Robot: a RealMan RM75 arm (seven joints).
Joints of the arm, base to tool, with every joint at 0 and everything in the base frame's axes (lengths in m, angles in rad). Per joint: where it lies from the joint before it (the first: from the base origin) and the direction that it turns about. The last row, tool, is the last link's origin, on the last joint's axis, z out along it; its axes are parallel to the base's.
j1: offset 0 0 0.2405 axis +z
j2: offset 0 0 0 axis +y
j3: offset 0 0 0.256 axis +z
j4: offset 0 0 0 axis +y
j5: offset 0 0 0.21 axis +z
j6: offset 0 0 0 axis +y
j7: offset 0 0 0.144 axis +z
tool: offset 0 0 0
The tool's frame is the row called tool.
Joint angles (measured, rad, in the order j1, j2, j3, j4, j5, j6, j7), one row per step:
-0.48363 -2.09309 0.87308 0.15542 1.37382 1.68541 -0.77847
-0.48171 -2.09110 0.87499 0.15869 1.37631 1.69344 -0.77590
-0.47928 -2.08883 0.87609 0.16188 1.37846 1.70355 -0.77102
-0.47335 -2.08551 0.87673 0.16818 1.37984 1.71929 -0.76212
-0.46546 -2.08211 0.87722 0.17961 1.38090 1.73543 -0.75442
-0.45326 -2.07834 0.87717 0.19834 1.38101 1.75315 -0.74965
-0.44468 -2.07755 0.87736 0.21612 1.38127 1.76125 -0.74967
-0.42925 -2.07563 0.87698 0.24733 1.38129 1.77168 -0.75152
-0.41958 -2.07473 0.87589 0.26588 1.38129 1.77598 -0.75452
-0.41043 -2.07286 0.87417 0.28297 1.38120 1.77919 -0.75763
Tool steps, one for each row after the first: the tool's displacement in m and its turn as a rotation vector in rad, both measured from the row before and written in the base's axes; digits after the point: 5 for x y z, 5 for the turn. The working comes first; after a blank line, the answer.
Tool pose at each row, in the base's axes (x y z in m, rotation vector in rad; the steps are taken from these numbers as rounded here):
-0.24623 0.28101 -0.04152 -2.37403 -0.39115 -1.31702
-0.24628 0.28013 -0.04035 -2.37836 -0.37932 -1.31986
-0.24637 0.27907 -0.03882 -2.38101 -0.36402 -1.32385
-0.24700 0.27729 -0.03601 -2.38046 -0.33963 -1.32931
-0.24785 0.27564 -0.03244 -2.37877 -0.31182 -1.33335
-0.24941 0.27377 -0.02756 -2.37438 -0.28167 -1.33615
-0.25015 0.27307 -0.02454 -2.37221 -0.26220 -1.33507
-0.25198 0.27210 -0.01916 -2.36766 -0.23288 -1.32863
-0.25331 0.27154 -0.01606 -2.36424 -0.21982 -1.32338
-0.25491 0.27115 -0.01279 -2.36055 -0.20848 -1.31641

-0.00005 -0.00088 0.00117 0.00108 0.00098 -0.00942
-0.00009 -0.00106 0.00153 0.00356 0.00036 -0.01097
-0.00063 -0.00178 0.00281 0.00953 0.00001 -0.01510
-0.00085 -0.00165 0.00357 0.01210 0.00116 -0.01613
-0.00156 -0.00187 0.00488 0.01536 0.00161 -0.01599
-0.00074 -0.00070 0.00302 0.01012 0.00308 -0.00972
-0.00183 -0.00097 0.00538 0.01752 0.00742 -0.01258
-0.00133 -0.00056 0.00310 0.00957 0.00446 -0.00425
-0.00160 -0.00039 0.00327 0.00958 0.00524 -0.00259

